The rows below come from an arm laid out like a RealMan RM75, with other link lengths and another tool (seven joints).
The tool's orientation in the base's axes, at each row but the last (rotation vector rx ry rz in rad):
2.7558, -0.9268, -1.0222
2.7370, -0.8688, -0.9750
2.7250, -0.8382, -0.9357
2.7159, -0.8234, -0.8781
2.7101, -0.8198, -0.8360
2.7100, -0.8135, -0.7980
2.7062, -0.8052, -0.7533
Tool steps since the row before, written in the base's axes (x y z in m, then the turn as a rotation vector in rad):
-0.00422, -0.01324, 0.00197, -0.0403, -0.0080, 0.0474
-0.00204, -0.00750, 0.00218, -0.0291, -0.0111, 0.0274
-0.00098, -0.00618, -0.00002, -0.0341, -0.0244, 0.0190
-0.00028, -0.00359, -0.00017, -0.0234, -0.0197, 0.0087
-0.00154, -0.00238, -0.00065, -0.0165, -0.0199, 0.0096
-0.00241, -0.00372, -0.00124, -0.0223, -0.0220, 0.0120
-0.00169, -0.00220, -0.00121, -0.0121, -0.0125, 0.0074
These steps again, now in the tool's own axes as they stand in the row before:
0.00371, 0.01351, -0.00089, -0.0469, 0.0394, -0.0135
0.00165, 0.00782, -0.00111, -0.0272, 0.0309, -0.0048
0.00276, 0.00560, 0.00032, -0.0188, 0.0418, 0.0043
0.00188, 0.00306, 0.00028, -0.0091, 0.0298, 0.0065
0.00057, 0.00246, 0.00145, -0.0047, 0.0271, 0.0018
0.00093, 0.00375, 0.00250, -0.0086, 0.0323, 0.0031
0.00052, 0.00216, 0.00206, -0.0047, 0.0183, 0.0009

